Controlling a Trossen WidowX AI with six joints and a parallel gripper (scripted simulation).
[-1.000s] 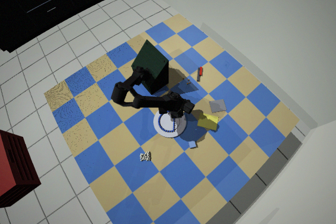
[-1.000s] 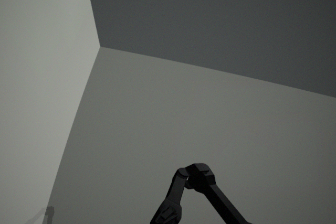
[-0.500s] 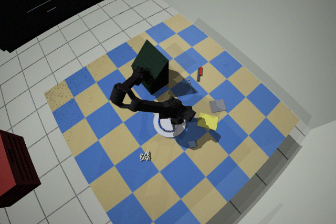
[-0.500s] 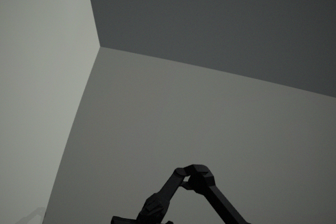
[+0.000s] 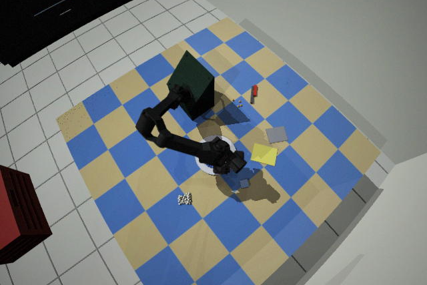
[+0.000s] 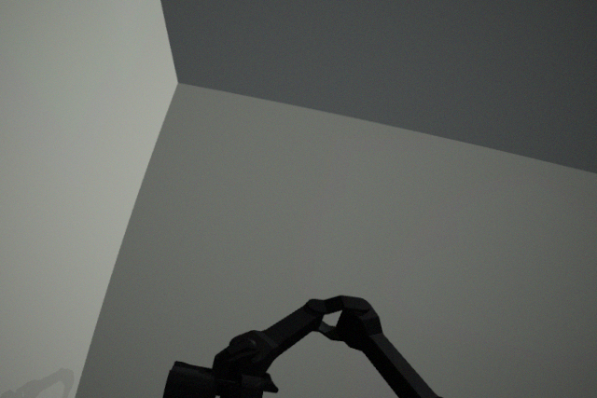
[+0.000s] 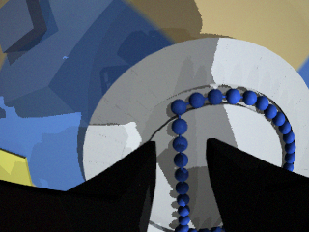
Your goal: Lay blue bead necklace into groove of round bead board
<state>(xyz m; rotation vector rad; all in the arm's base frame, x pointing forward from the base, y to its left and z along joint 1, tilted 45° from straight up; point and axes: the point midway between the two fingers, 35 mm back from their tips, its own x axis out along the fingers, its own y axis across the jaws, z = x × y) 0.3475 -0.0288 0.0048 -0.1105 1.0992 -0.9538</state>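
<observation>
My gripper tip is now 50 mm past the round white bead board, 40 mm above it and 10 mm to the right of it. From my gripper tip the other things lie so: small blue cube (140 mm ahead, 40 mm to the left, 40 mm below); grey square (330 mm to the left, 40 mm below, 20 mm ahead); yellow pad (210 mm to the left, 70 mm ahead, 40 mm below).
</observation>
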